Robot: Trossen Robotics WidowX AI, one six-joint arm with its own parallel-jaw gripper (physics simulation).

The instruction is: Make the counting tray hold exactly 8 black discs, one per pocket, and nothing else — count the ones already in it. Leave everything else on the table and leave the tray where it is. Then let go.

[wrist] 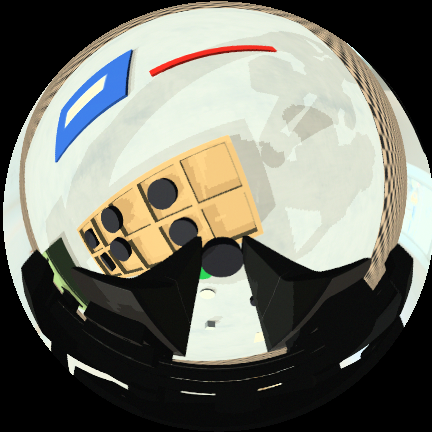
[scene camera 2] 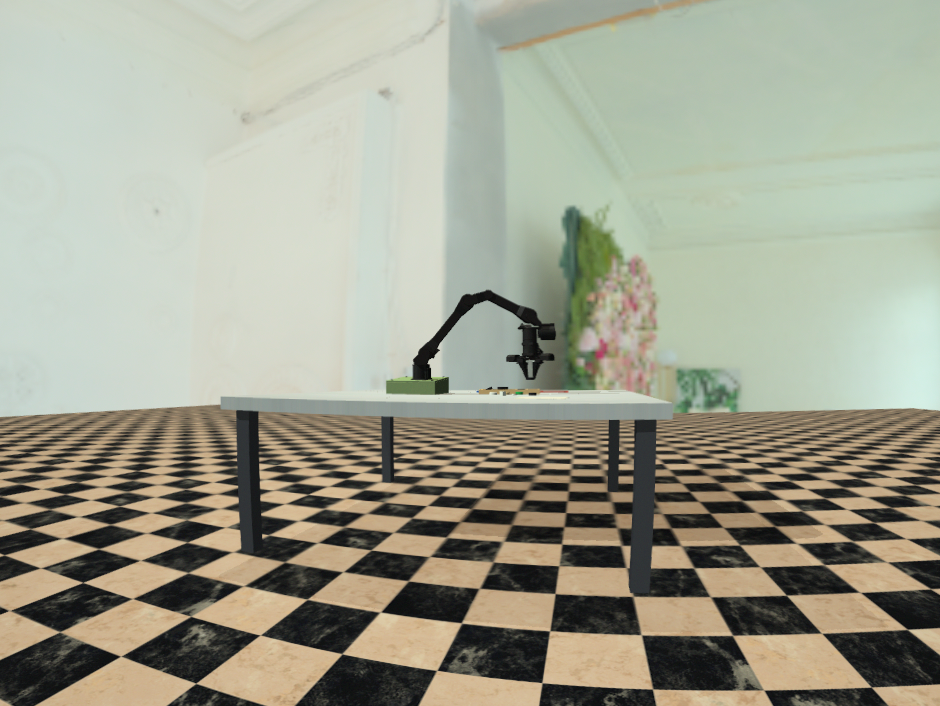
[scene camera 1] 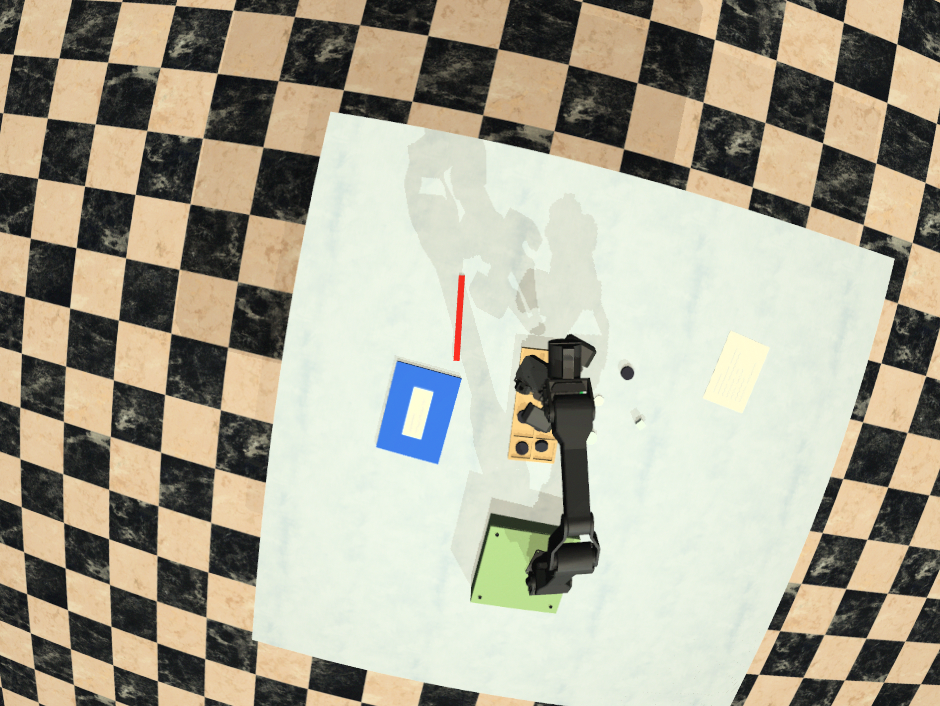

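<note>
The tan counting tray (scene camera 1: 534,354) (wrist: 212,170) lies flat on the table. In the wrist view, the two pockets at its right end are empty. Its other pockets hold black discs, such as the large one (wrist: 162,193) and the one beside it (wrist: 183,231); part of the tray's near side is hidden by a finger. My gripper (scene camera 2: 528,377) (wrist: 221,241) is shut on a black disc (wrist: 222,258), held above the table near the tray's near right corner. In scene camera 1 the arm hides the fingertips. Another black disc (scene camera 1: 626,372) (wrist: 253,301) lies on the table.
A green disc (wrist: 205,274) and a cream disc (wrist: 207,293) lie beside the tray. A small pale piece (scene camera 1: 639,423) lies farther off. A blue panel (scene camera 1: 388,421) (wrist: 120,80), a red bar (scene camera 1: 458,317) (wrist: 212,52) and a paper sheet (scene camera 1: 737,372) lie around. The arm stands on a green base (scene camera 1: 505,569).
</note>
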